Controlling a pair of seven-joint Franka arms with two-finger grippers.
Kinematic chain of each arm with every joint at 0, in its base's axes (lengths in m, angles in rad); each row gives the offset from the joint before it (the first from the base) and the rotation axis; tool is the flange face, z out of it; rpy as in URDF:
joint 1: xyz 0 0 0.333 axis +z
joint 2: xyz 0 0 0 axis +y
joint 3: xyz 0 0 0.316 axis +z
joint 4: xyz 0.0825 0 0 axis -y
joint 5: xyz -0.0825 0 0.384 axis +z
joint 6: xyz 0 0 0 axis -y
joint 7: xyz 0.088 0 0 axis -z
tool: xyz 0 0 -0.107 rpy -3.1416 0 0
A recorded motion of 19 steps. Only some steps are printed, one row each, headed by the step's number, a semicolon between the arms.
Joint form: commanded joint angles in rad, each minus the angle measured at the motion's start. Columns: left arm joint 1, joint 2, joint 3, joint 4, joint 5, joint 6, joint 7; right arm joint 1, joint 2, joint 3, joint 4, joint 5, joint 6, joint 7.
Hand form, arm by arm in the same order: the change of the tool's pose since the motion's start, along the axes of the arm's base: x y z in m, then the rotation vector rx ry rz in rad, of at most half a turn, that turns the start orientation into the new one. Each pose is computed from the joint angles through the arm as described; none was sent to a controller.
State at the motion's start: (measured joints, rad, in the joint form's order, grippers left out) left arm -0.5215 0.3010 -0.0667 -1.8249 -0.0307 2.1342 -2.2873; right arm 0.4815 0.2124 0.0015 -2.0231 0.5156 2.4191 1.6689
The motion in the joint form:
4: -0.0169 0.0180 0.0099 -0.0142 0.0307 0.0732 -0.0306; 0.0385 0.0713 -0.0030 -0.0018 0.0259 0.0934 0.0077
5: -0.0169 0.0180 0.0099 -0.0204 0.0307 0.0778 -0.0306; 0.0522 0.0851 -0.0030 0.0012 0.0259 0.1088 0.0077
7: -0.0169 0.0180 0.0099 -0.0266 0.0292 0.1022 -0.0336; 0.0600 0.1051 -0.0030 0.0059 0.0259 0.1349 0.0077
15: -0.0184 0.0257 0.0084 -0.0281 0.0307 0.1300 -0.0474; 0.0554 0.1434 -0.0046 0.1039 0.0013 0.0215 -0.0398
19: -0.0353 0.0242 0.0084 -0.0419 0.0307 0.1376 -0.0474; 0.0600 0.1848 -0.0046 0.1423 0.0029 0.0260 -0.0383
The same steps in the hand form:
4: 0.0021 -0.0055 -0.0114 0.0006 -0.0487 0.0086; -0.0007 0.0169 -0.0357 -0.0058 -0.0091 -0.0241
5: 0.0012 -0.0050 -0.0138 0.0014 -0.0473 0.0085; -0.0027 0.0243 -0.0415 -0.0092 -0.0139 -0.0163
7: 0.0019 -0.0056 -0.0143 -0.0098 -0.0615 0.0130; -0.0016 0.0283 -0.0493 -0.0134 -0.0247 -0.0183
15: 0.0031 -0.0085 -0.0173 -0.0204 -0.0764 0.0237; 0.0125 0.0416 -0.0401 -0.0180 -0.0009 0.0785
19: -0.0054 -0.0158 -0.0219 -0.0183 -0.0724 0.0067; 0.0201 0.0492 -0.0490 -0.0178 -0.0013 0.0791

